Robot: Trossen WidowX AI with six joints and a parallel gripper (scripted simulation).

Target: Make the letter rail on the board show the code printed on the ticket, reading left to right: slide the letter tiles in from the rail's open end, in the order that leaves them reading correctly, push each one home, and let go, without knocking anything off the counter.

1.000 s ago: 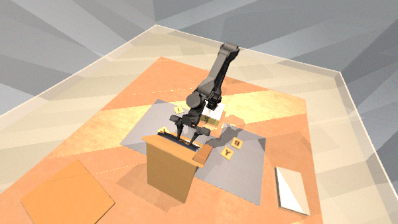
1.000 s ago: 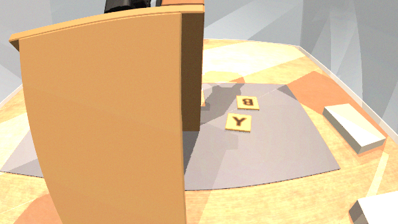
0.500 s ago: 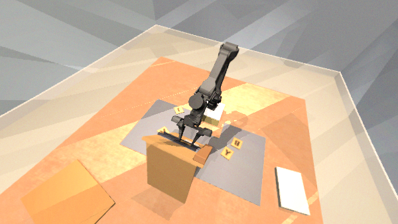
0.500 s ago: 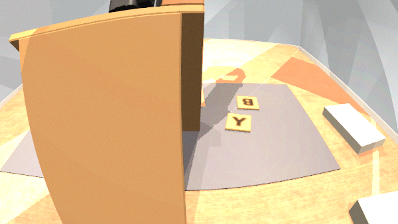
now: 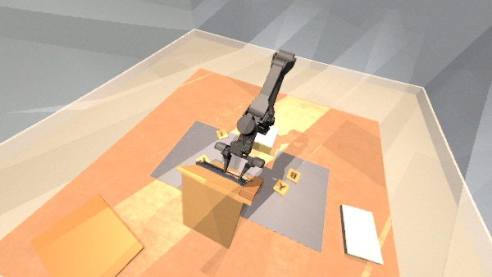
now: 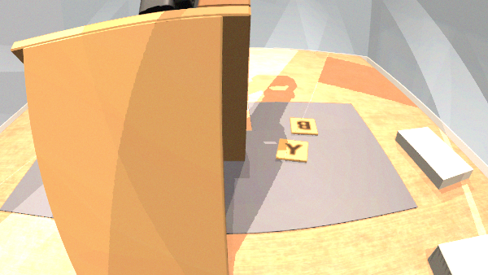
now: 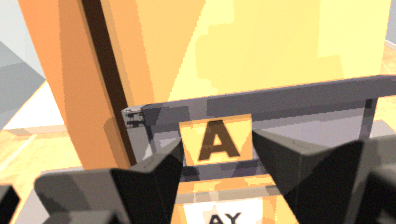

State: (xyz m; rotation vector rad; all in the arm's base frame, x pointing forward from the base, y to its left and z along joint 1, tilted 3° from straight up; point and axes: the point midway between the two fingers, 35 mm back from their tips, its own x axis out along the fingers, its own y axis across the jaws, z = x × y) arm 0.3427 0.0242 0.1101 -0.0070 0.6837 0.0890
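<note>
Right now my gripper tip is 50 mm past the white ticket and 80 mm above it. Also, from my gripper tip: grey mat 160 mm behind, 170 mm below; then flat orange panel 390 mm ahead, 320 mm to the right, 170 mm below; then letter tile right at my gripper tip.
</note>
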